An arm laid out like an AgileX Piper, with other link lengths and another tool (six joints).
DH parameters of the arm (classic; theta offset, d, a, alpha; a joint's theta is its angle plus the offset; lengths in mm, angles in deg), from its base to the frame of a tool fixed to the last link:
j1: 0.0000 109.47 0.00 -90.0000
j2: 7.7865 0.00 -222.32 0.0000
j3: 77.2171 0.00 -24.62 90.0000
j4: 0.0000 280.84 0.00 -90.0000
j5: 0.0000 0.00 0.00 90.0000
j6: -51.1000 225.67 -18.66 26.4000
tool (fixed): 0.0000 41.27 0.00 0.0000
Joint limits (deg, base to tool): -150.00..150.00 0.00..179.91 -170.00..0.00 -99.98..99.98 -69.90..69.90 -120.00..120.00
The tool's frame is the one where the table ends.
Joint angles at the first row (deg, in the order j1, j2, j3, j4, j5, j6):
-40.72 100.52 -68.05 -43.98 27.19 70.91
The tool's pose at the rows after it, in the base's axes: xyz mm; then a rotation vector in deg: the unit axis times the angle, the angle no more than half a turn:
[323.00 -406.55 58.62 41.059 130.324 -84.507]
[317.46 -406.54 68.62 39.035 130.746 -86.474]
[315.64 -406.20 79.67 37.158 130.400 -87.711]
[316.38 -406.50 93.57 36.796 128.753 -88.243]
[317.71 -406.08 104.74 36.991 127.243 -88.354]
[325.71 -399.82 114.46 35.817 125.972 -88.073]
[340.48 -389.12 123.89 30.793 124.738 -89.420]
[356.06 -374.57 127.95 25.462 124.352 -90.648]
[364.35 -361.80 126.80 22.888 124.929 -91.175]
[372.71 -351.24 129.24 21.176 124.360 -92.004]
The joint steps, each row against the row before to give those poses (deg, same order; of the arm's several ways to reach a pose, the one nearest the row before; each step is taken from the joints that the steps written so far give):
0.01 -1.64 0.00 0.00 1.73 -2.05
-0.01 -1.57 0.00 0.40 1.83 -2.72
0.00 -1.51 0.00 0.42 0.87 -2.32
0.01 -1.58 0.00 0.00 0.00 -0.62
0.10 -1.24 0.00 0.00 -0.11 0.00
1.14 -1.08 0.00 -0.12 0.00 0.00
2.43 -0.64 0.00 -2.49 0.25 0.00
3.07 -0.13 -0.10 -2.35 1.11 0.00
2.54 0.00 0.00 -1.09 1.84 0.51
2.44 0.00 0.00 -2.23 1.40 2.02

